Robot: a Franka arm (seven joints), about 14 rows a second.
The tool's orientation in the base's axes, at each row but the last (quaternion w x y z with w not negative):
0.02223, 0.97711, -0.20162, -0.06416
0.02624, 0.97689, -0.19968, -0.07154
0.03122, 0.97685, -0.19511, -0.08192
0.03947, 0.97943, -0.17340, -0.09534
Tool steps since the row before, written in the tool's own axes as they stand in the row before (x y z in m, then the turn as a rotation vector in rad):
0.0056, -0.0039, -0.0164, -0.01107, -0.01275, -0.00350
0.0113, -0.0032, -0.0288, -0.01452, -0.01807, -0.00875
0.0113, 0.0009, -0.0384, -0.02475, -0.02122, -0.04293
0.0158, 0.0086, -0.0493, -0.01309, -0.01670, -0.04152
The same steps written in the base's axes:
0.0088, 0.0016, 0.0153, -0.00462, 0.01616, 0.00387
0.0158, -0.0009, 0.0267, -0.00492, 0.02252, 0.00908
0.0166, -0.0041, 0.0362, -0.00716, 0.03037, 0.04396
0.0216, -0.0114, 0.0465, 0.00180, 0.02203, 0.04106

